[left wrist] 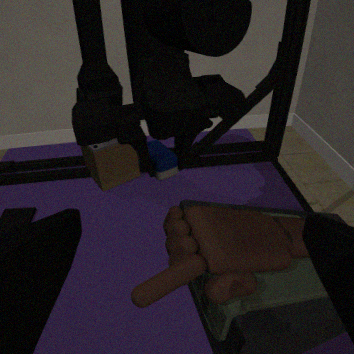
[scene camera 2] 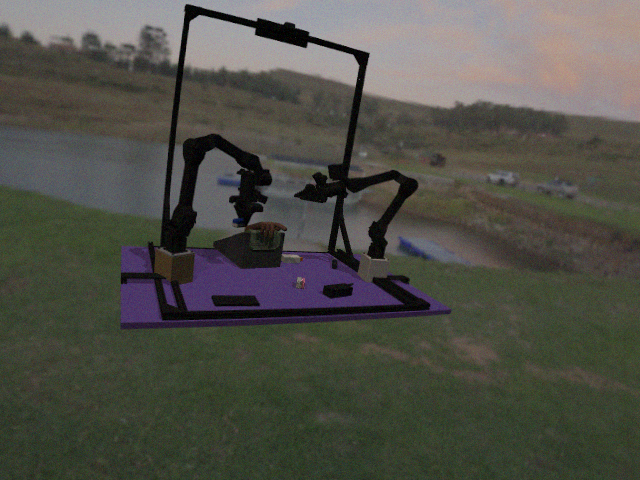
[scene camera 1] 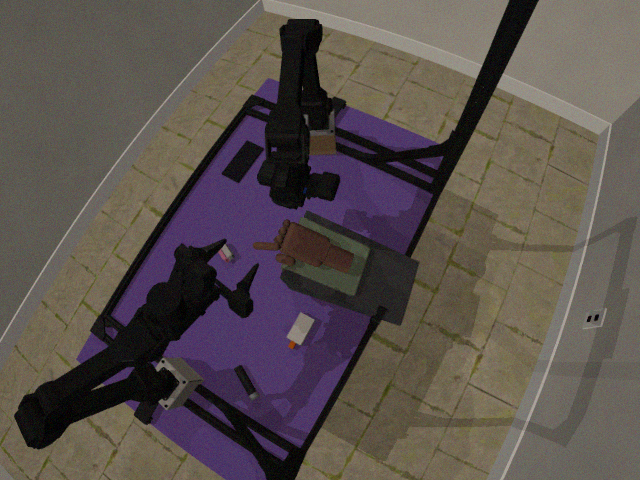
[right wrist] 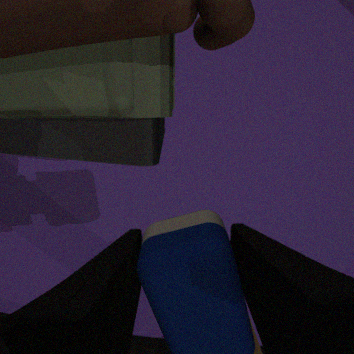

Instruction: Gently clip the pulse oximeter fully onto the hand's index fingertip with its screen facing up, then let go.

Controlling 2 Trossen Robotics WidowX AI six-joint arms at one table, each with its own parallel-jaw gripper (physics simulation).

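Frame: origin at the left arm's base, x up, y back, z right, level; metres.
Seen in the pictures: left gripper, fingertip midpoint: (left wrist: 194,223) (scene camera 2: 296,197) (scene camera 1: 241,251); right gripper, fingertip midpoint: (left wrist: 164,171) (scene camera 2: 243,224) (right wrist: 186,236); left arm's base at its link origin: (scene camera 2: 375,256) (scene camera 1: 164,383); right arm's base at its link origin: (scene camera 2: 175,250) (scene camera 1: 318,121).
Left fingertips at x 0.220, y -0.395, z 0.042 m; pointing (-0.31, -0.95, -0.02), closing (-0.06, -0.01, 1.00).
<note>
Pixels of each thing's top centre, then the offset from my left fingertips to it. "spot": a spot on its surface instead.
- white pulse oximeter at its top centre: (right wrist: 203,326) (left wrist: 156,148) (scene camera 2: 240,218) dx -0.107, dy -0.227, dz -0.035 m
- dark sloped block at a spot on its surface: (scene camera 1: 387,279) spot: dx -0.270, dy -0.188, dz +0.260 m
- white object at its top centre: (scene camera 1: 223,250) (scene camera 2: 301,279) dx -0.294, dy +0.015, dz -0.181 m
- white box with an orange end, top centre: (scene camera 1: 298,331) (scene camera 2: 292,255) dx -0.297, dy +0.066, dz +0.146 m
- dark cylinder at its top centre: (scene camera 1: 245,383) dx -0.298, dy +0.268, dz +0.113 m
- flat black slab at its top centre: (left wrist: 6,233) (scene camera 2: 235,299) (scene camera 1: 242,160) dx -0.317, dy -0.262, dz -0.354 m
- black box at its top centre: (scene camera 1: 179,270) (scene camera 2: 338,286) dx -0.290, dy +0.146, dz -0.253 m
The blue and white pulse oximeter (right wrist: 195,285) (left wrist: 162,157) (scene camera 2: 238,222) is between the fingers of my right gripper (right wrist: 186,236), which is shut on it above the table, beside the hand and apart from it. The screen cannot be made out. The brown hand (scene camera 1: 307,242) (left wrist: 235,240) (scene camera 2: 266,227) lies on a green pad; its index finger (scene camera 1: 265,246) (left wrist: 167,282) sticks straight out past the curled fingers, with a bare tip. My left gripper (scene camera 1: 240,253) is wide open and empty, off the index fingertip's side, at the left in scene camera 1.
The hand's pad rests on a dark sloped block (scene camera 1: 387,279). A small pink and white object (scene camera 1: 225,253) (scene camera 2: 300,282), a white box with an orange end (scene camera 1: 300,328), a dark cylinder (scene camera 1: 245,382), a flat black slab (scene camera 1: 241,161) (scene camera 2: 235,300) and a black box (scene camera 2: 337,290) lie around.
</note>
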